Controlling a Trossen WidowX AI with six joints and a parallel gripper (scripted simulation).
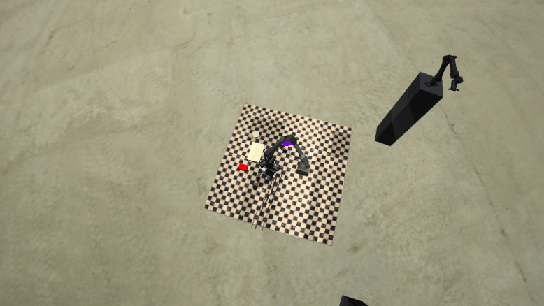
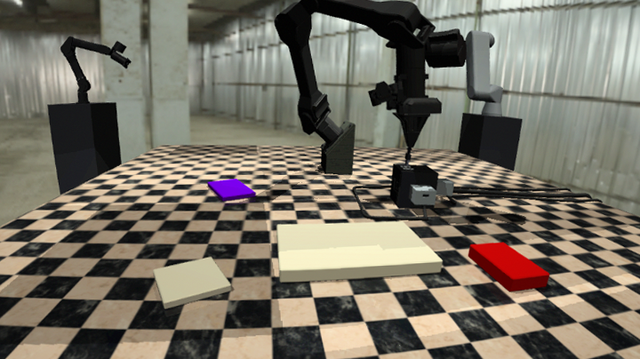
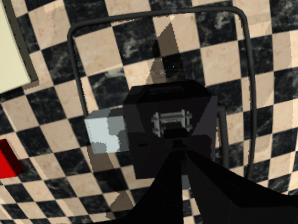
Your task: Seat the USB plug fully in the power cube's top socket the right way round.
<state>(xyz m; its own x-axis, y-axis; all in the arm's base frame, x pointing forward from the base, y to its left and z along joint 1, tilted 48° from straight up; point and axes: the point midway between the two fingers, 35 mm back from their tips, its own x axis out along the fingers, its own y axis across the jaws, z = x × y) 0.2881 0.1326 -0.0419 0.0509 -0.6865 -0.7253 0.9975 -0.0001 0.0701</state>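
The usb plug lies 2 cm below my gripper tip. From my gripper tip the other things lie so: large cream slab (23 cm ahead, 15 cm to the right, 11 cm below); red block (29 cm ahead, 5 cm to the left, 11 cm below); purple tile (6 cm behind, 38 cm to the right, 12 cm below).
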